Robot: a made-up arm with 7 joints.
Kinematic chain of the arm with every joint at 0, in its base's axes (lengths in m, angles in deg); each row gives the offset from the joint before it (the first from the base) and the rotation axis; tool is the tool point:
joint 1: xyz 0 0.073 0 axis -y
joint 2: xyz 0 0.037 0 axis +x
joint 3: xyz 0 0 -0.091 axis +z
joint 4: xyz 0 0 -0.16 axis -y
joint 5: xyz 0 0 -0.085 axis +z
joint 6: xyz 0 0 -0.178 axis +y
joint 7: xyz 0 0 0 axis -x
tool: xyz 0 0 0
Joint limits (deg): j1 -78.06..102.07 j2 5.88..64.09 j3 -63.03..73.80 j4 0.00..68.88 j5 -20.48..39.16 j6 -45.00..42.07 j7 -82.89..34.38
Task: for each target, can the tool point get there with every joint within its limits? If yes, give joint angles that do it. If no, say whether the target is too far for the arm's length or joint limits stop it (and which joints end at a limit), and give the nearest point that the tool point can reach.
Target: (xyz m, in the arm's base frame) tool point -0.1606 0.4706 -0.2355
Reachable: yes | joints -62.81 33.75 49.73 53.19 -6.81 -36.48 -62.36
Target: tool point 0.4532 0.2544 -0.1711
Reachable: yes | joints 58.38 14.82 11.03 20.85 13.47 -12.16 -42.96
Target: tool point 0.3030 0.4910 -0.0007
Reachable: yes | joints 58.30 58.42 -7.33 37.44 30.03 -19.02 -23.18
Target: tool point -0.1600 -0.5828 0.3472
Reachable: no: too far | nearest point 0.3332 -0.0686 0.1918 | short by 0.729 m
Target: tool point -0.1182 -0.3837 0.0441
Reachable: no: joint limits stop it (at a limit: joint 1, joint 2, joint 3, joint 4) | nearest point -0.3354 -0.0721 -0.1846 | short by 0.443 m
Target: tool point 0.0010 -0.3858 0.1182
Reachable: no: joint limits stop it (at a limit: joint 1, joint 2, joint 3, joint 4) | nearest point 0.3350 -0.0721 0.1854 | short by 0.463 m
